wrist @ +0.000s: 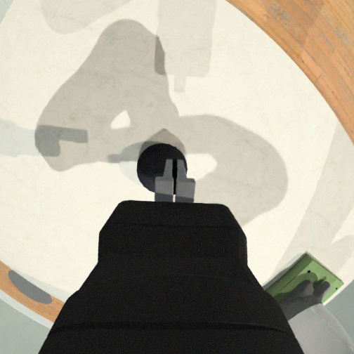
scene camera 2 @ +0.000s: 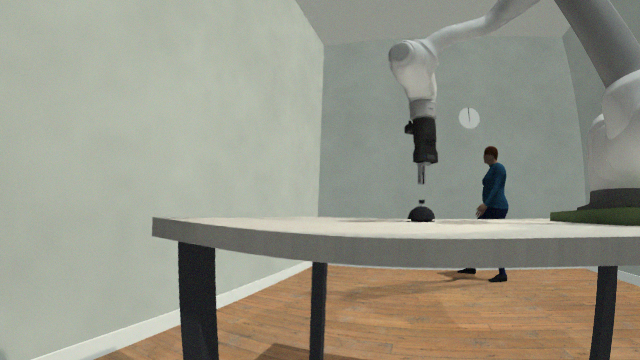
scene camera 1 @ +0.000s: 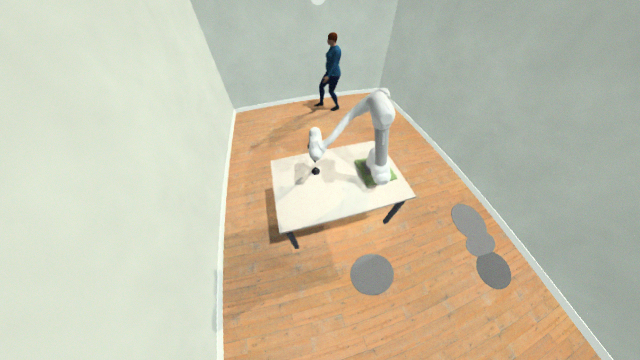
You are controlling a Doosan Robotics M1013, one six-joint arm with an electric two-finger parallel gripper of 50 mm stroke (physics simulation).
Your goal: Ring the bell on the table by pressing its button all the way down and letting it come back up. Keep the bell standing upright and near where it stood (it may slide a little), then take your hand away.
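Places are measured from the arm's base along level axes (x ahead, y up, z right), in centimetres.
Where they show: gripper, between the fingertips: [scene camera 2: 421,183] [scene camera 1: 314,162].
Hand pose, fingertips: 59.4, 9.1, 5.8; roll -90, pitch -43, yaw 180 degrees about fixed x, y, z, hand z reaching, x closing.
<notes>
Each offset is from my fingertips to the top centre of the thing, as dx, dy, dz. Level surfaces: height alone.
A black dome-shaped bell @(-0.6, -5.2, -3.3) [scene camera 1: 315,171] [scene camera 2: 421,215] [wrist: 152,167] stands upright on the white table @(dy -11.8) [scene camera 1: 320,207] [scene camera 2: 280,229] [wrist: 65,215]. In the scene camera 2 view its small button @(-0.6, -5.2, -3.3) [scene camera 2: 421,201] stands up above the dome, apart from the fingers. My gripper [scene camera 2: 421,183] [wrist: 173,169] is shut and empty. It points down and hangs above the bell with a visible gap between fingertips and button. In the wrist view the fingers cover part of the bell's right side, and the button cannot be made out.
The arm's base stands on a green plate [scene camera 1: 371,184] [scene camera 2: 570,216] [wrist: 285,285] at the table's right side. A person [scene camera 1: 333,62] [scene camera 2: 495,185] in a blue top is on the floor behind the table. Grey discs [scene camera 1: 372,274] show on the floor in front.
</notes>
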